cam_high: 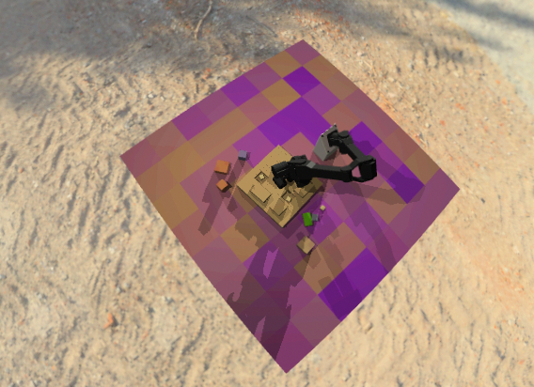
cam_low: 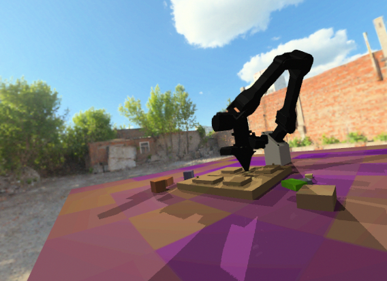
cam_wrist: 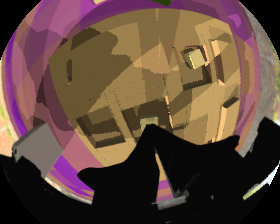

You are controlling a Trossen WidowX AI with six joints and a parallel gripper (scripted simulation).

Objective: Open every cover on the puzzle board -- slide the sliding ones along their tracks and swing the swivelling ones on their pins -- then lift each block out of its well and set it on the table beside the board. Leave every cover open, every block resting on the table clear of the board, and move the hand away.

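The tan puzzle board is 60 mm ahead of my gripper tip and 10 mm to the left of it. Round my gripper tip: green block 50 mm ahead, 200 mm to the left, 20 mm below; greyish-purple block 120 mm ahead, 230 mm to the right, 10 mm below; tan block 130 mm ahead, 290 mm to the left, 10 mm below.
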